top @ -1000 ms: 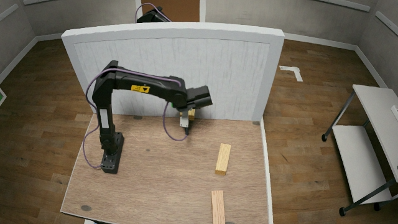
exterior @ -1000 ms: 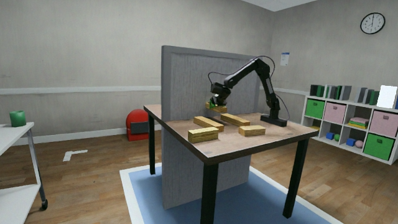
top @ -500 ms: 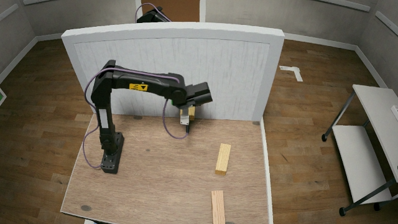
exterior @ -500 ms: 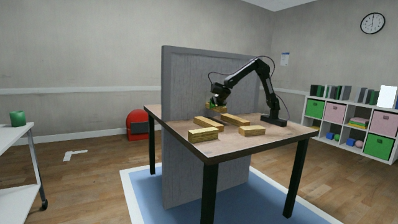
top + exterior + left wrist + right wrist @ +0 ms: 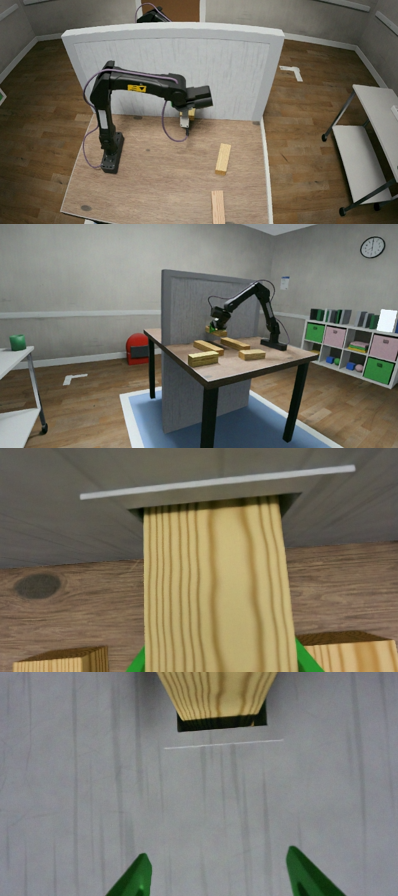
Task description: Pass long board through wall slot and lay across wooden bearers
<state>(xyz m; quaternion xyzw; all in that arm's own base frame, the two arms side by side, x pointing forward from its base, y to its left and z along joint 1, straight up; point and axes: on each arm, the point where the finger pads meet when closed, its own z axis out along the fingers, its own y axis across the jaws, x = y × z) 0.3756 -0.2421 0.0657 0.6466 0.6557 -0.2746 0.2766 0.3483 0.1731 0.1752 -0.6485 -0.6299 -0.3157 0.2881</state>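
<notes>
Right now the long board is 4 cm to the right of my left hand.
</notes>
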